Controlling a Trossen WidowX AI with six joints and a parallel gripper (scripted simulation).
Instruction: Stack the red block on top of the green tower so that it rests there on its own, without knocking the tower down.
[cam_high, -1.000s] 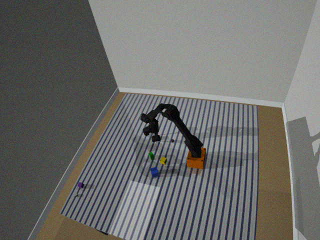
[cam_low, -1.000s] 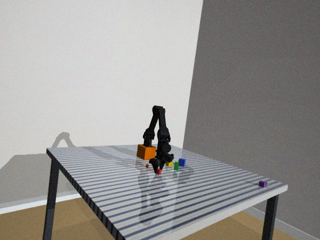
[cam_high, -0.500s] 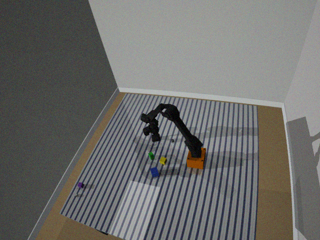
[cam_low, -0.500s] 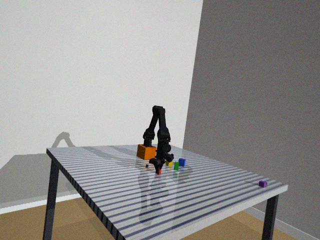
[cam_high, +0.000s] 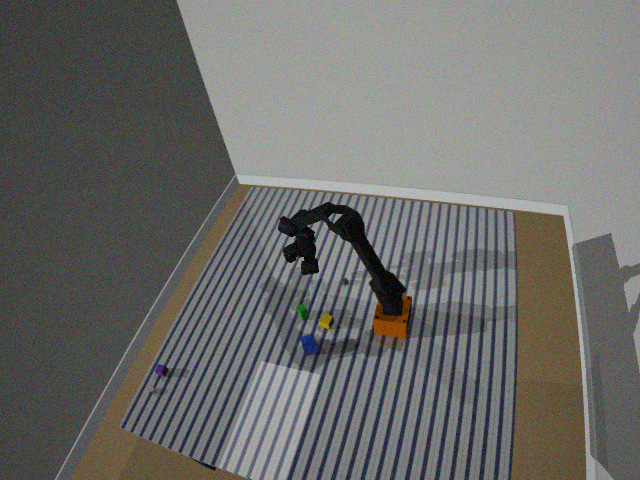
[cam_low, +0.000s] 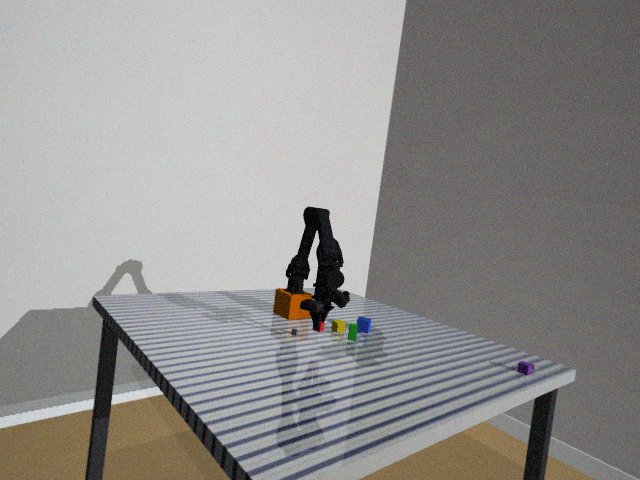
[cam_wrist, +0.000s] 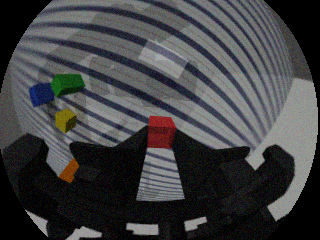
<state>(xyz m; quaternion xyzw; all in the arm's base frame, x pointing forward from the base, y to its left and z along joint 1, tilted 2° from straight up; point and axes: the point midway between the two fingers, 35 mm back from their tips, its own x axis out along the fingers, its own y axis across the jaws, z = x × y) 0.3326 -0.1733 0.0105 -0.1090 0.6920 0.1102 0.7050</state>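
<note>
Right now the yellow block is 90 mm behind my gripper tip, 210 mm to the left of it and 50 mm below it. Also, from my gripper tip: blue block: 50 mm behind, 310 mm to the left, 40 mm below; red block: right at my gripper tip; small grey block: 130 mm behind, 10 mm to the left, 60 mm below.
</note>
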